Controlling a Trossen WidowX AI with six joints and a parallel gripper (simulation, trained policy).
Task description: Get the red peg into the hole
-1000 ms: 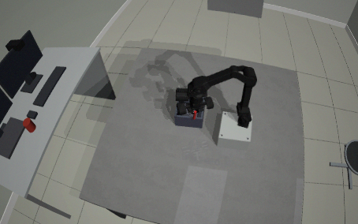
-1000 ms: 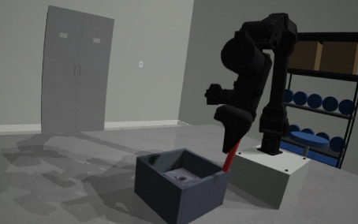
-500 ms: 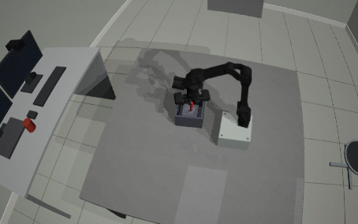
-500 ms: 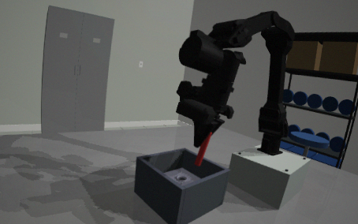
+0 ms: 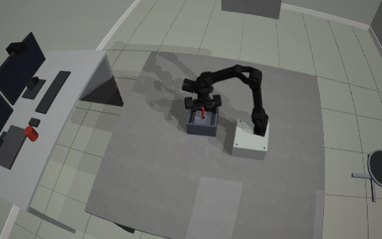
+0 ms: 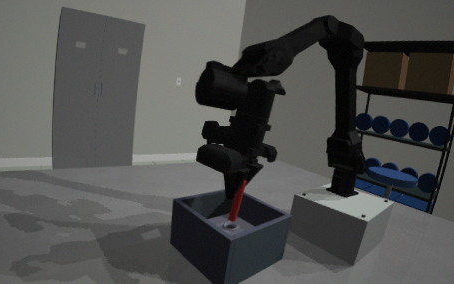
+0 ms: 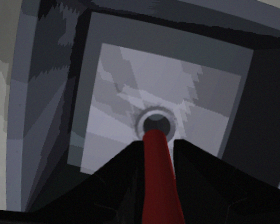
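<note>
My gripper tip is 1 cm to the right of the red peg and 1 cm past it. Round my gripper tip: dark box 9 cm below, 1 cm to the left.
</note>
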